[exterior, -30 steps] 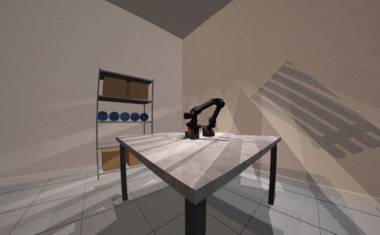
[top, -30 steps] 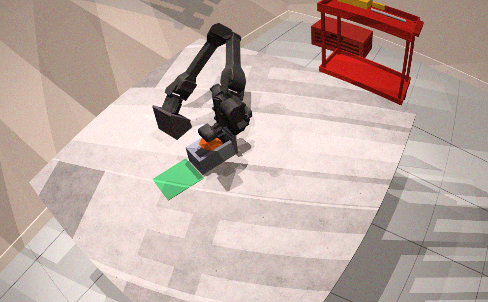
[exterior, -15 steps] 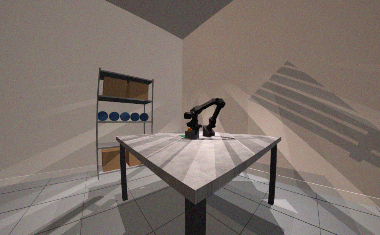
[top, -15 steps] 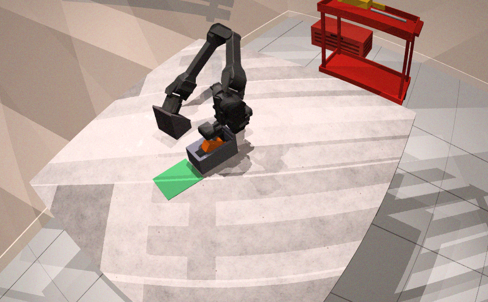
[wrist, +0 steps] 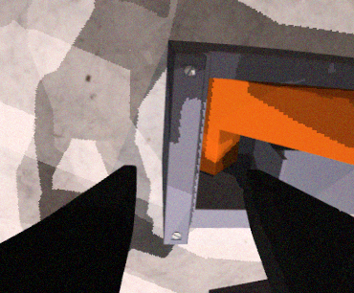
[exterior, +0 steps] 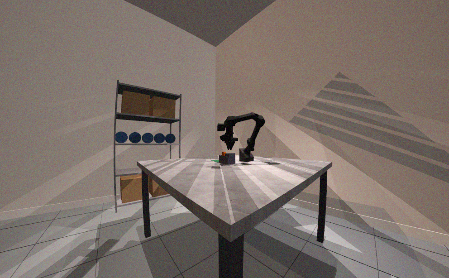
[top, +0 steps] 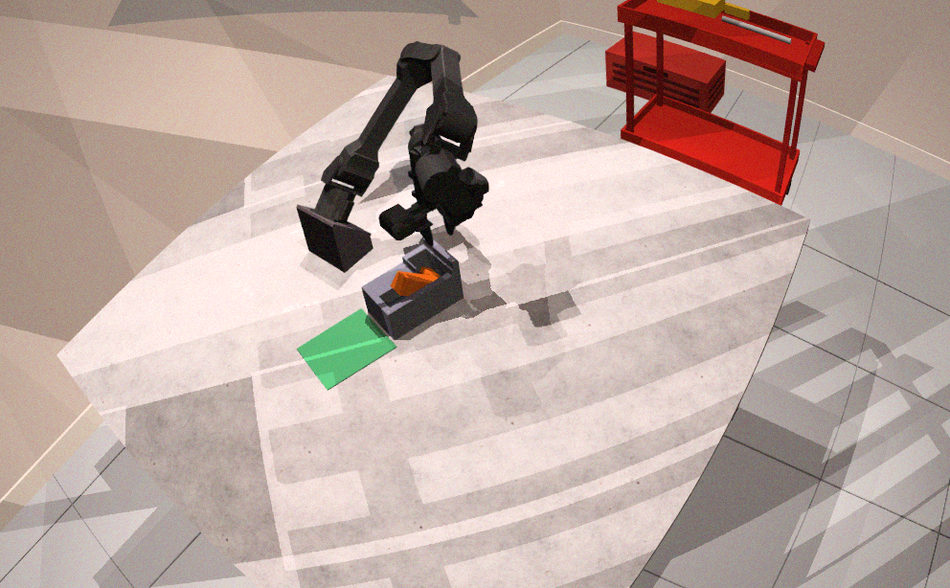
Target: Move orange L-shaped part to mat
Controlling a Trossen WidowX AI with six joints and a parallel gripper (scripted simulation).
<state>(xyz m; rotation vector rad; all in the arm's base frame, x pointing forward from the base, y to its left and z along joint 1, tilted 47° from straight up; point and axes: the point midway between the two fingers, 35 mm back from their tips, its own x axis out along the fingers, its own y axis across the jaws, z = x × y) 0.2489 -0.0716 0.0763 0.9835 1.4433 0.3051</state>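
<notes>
My gripper tip is 20 mm past the orange L-shaped part, 40 mm to the left of it and 80 mm above it. From my gripper tip the other things lie so: green mat: 90 mm behind, 200 mm to the right, 130 mm below.
</notes>
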